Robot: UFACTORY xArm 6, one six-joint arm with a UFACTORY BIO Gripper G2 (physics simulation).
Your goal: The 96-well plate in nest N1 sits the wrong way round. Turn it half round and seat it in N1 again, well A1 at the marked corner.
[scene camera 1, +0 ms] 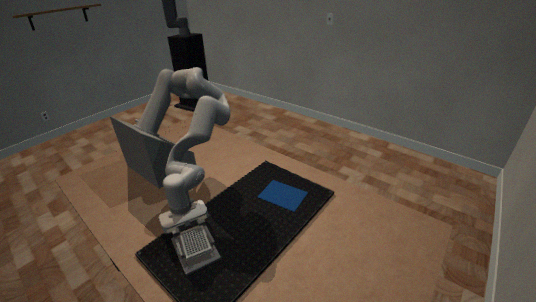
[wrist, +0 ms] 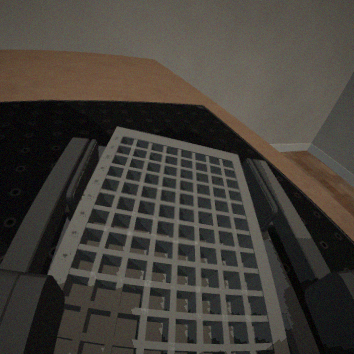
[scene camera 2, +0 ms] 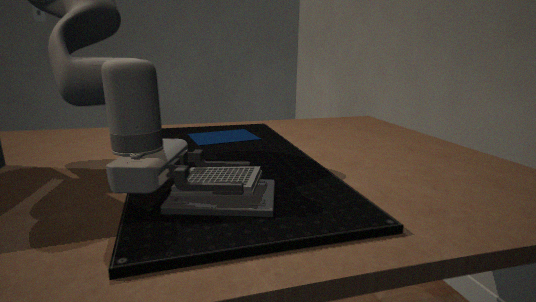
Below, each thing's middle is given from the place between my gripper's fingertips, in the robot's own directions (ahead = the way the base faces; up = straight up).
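I see the nest N1 (scene camera 2: 198,205) 3 cm below my hand, 4 cm behind it and 1 cm to the left of it. The 96-well plate (scene camera 2: 250,176) is 1 cm below my hand, and it is also 2 cm to the left of it and 4 cm behind it. As for the flat blue rectangle (scene camera 1: 288,197), that is 3 cm below my hand, 40 cm to the left of it and 9 cm ahead of it.
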